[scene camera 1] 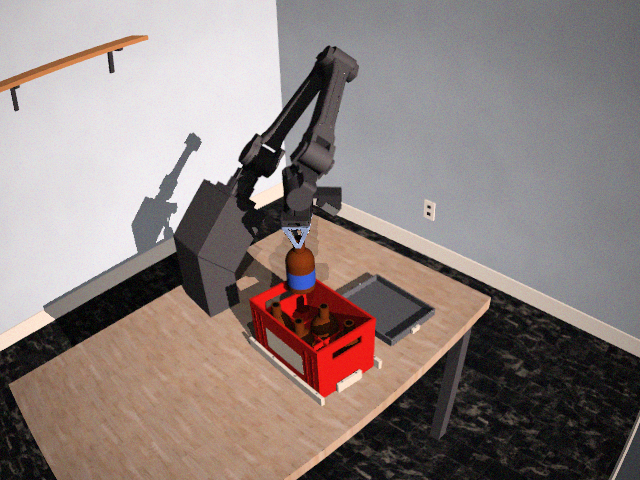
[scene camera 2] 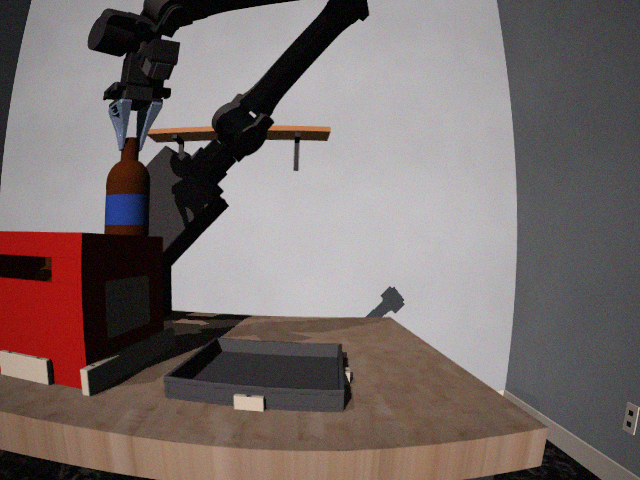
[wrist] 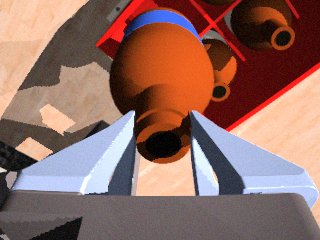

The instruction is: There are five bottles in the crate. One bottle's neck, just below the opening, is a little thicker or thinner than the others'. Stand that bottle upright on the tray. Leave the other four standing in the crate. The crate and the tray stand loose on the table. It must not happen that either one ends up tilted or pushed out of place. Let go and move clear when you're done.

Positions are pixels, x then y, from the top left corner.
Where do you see a red crate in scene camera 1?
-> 321, 366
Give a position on a dark grey tray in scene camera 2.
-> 313, 368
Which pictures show my gripper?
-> Scene camera 1, scene camera 2 and the wrist view: all of them.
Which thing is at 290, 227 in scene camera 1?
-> My gripper.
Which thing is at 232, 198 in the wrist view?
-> My gripper.
